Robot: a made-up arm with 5 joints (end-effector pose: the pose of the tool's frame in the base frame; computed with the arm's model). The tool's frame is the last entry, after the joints. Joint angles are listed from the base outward.
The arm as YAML. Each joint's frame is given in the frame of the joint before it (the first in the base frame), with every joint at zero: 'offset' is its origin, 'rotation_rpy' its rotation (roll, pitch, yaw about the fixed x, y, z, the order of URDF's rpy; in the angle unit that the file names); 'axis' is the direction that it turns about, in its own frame. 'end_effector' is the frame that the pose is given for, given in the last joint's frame.
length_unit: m
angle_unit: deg
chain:
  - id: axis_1
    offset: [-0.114, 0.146, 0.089]
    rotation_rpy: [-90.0, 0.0, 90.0]
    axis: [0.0, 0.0, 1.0]
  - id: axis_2
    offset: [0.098, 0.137, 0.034]
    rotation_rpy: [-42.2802, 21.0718, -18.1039]
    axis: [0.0, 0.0, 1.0]
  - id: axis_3
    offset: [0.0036, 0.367, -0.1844]
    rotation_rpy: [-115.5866, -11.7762, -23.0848]
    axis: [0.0, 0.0, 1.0]
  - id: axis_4
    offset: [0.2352, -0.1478, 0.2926]
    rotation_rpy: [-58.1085, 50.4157, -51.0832]
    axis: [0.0, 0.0, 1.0]
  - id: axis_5
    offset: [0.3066, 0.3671, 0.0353]
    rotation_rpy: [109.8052, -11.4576, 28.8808]
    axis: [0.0, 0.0, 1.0]
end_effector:
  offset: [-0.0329, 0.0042, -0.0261]
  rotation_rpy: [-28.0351, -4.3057, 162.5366]
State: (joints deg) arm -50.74 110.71 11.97 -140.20 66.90
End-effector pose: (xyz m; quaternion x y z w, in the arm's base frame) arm -0.4506 0.1827 -0.9212 0.2792 -0.7156 0.4787 0.4252
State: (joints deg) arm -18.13 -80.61 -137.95 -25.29 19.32
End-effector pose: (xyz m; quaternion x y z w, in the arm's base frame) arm 0.3651 0.6887 -0.1211 0.5693 -0.4295 0.6393 0.2874
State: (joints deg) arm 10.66 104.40 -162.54 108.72 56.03
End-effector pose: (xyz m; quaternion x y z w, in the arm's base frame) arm -0.3156 -0.7560 -0.0313 -0.8839 -0.2234 -0.0421 0.4088
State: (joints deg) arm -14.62 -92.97 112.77 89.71 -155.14
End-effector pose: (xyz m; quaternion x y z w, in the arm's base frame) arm 0.5166 0.7146 0.5426 0.8528 0.3905 -0.1334 0.3200
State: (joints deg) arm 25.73 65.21 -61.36 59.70 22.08
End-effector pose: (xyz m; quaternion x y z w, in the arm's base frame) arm 0.2617 -0.2314 -0.3092 0.0632 -0.4647 -0.6867 0.5554
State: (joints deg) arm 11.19 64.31 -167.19 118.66 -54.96
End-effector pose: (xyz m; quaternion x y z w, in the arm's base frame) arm 0.1683 -0.7200 -0.4215 -0.0461 -0.5855 -0.7268 0.3562
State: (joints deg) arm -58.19 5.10 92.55 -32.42 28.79
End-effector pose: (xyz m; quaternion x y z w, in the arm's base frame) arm 0.2285 -0.0043 0.1591 -0.2965 0.1052 0.5983 0.7369
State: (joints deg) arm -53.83 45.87 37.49 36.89 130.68
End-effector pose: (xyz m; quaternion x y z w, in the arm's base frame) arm 0.2770 0.0055 -0.1092 0.1447 -0.2394 -0.9357 0.2151
